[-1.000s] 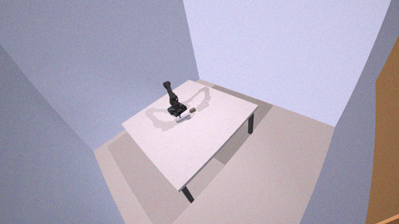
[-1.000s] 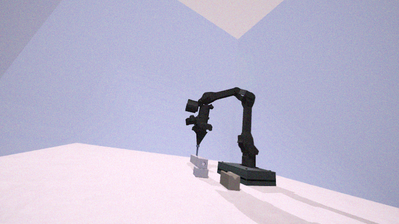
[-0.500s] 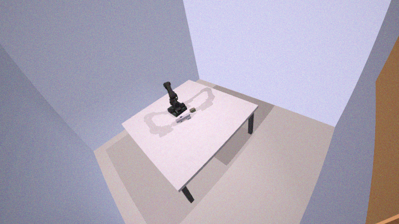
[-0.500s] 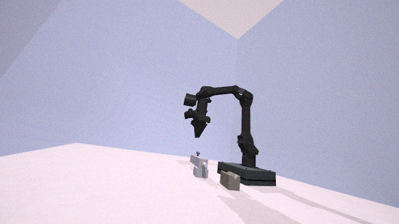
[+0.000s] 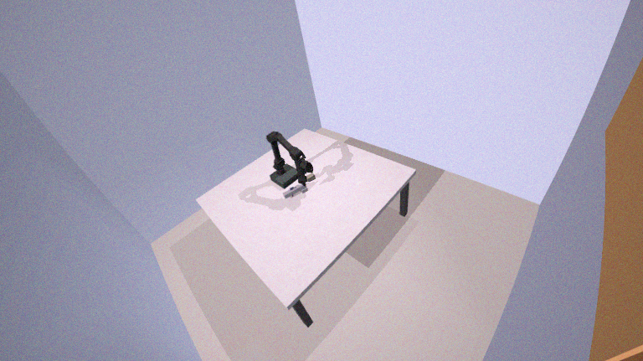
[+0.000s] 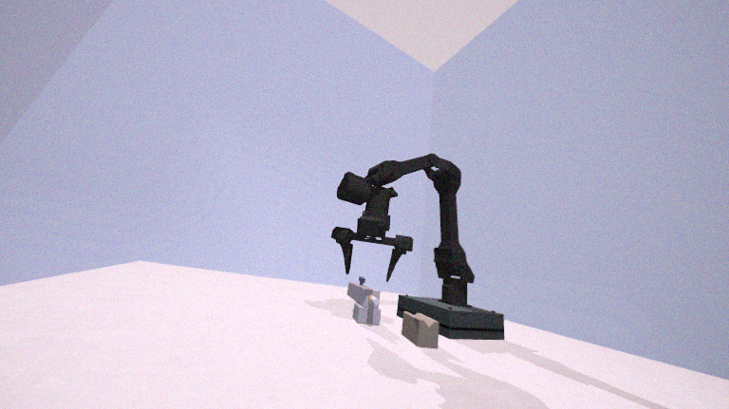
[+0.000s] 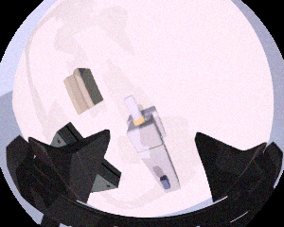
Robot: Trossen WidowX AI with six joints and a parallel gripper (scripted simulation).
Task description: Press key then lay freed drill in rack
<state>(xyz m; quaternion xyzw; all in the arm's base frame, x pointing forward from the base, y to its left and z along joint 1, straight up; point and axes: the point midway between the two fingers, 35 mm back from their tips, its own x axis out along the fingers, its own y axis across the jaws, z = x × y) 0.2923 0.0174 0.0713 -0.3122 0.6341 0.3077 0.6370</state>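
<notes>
Right now the drill is 4 cm below my gripper tip, 2 cm to the right of it and 2 cm behind it. Round my gripper tip: grey-brown notched block 10 cm to the left, 7 cm below, 7 cm behind; then pale grey block 8 cm to the right, 5 cm below, 3 cm behind.
</notes>
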